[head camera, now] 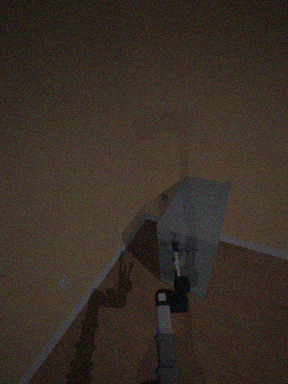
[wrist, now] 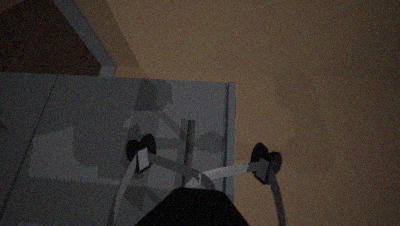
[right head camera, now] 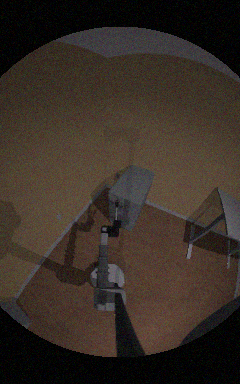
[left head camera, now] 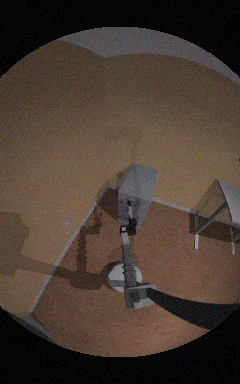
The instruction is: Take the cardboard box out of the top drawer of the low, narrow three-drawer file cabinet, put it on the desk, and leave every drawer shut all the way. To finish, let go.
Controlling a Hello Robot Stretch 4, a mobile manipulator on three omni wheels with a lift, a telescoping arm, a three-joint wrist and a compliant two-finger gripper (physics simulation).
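Pixels of known places: gripper, fingertip midpoint: (head camera: 174, 249) (wrist: 203, 150) (right head camera: 116, 205) (left head camera: 127, 204); robot's base, link origin: (left head camera: 123, 276).
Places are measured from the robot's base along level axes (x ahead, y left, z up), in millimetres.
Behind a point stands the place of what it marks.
Observation:
The grey file cabinet (head camera: 200, 207) @(x 1026, y -323, z 709 mm) (left head camera: 143, 179) @(x 1056, y -349, z 709 mm) (right head camera: 136, 179) @(x 1101, y -348, z 709 mm) (wrist: 100, 90) @(x 868, y -31, z 451 mm) stands near the room corner. Its drawer fronts look shut. The top drawer's bar handle (wrist: 188, 142) @(x 790, y -102, z 635 mm) runs upright in the wrist view, near the cabinet's top edge. My gripper (head camera: 176, 246) @(x 725, y -95, z 661 mm) (left head camera: 129, 203) @(x 725, y -95, z 661 mm) (right head camera: 117, 204) @(x 725, y -95, z 661 mm) (wrist: 203, 150) @(x 725, y -95, z 661 mm) is open in front of the top drawer. In the wrist view the handle lies between the two spread fingertips, nearer the left one; whether they reach around it I cannot tell. The cardboard box does not show. The desk (left head camera: 231, 198) @(x 409, y -1458, z 923 mm) (right head camera: 232, 212) @(x 371, y -1483, z 923 mm) is at the right.
The walls meet behind the cabinet, with pale baseboards (head camera: 260, 251) @(x 1110, y -1019, z -15 mm) (left head camera: 67, 249) @(x 410, y 824, z 0 mm) along the floor. The desk's legs (left head camera: 196, 237) (right head camera: 189, 248) stand right of the cabinet. My arm (head camera: 165, 340) @(x 268, y 0, z 776 mm) (left head camera: 128, 255) @(x 197, y -11, z 775 mm) (right head camera: 103, 255) @(x 204, y -7, z 776 mm) reaches over the wooden floor. Shadows darken the drawer fronts.

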